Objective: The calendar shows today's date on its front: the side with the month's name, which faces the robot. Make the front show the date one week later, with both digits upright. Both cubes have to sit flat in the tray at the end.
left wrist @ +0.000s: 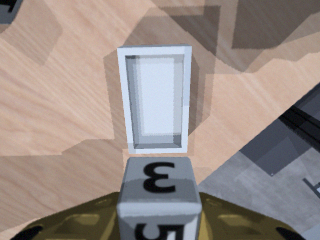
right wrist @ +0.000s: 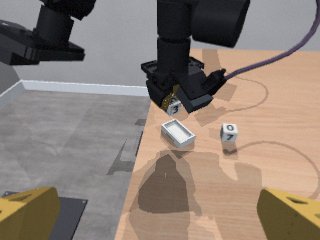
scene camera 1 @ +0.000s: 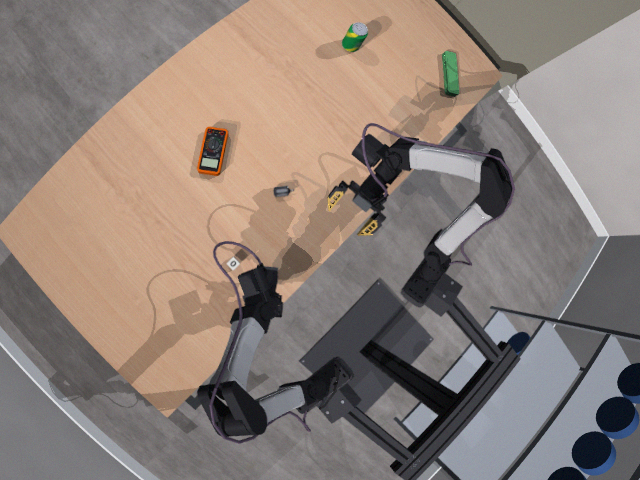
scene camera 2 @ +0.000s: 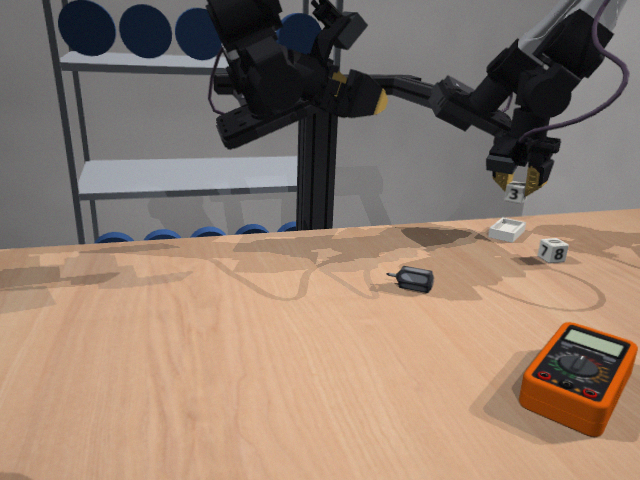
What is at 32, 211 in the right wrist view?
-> My right gripper.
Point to a white tray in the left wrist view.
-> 155, 79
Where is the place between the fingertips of my right gripper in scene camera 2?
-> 371, 98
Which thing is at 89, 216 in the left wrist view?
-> My left gripper.
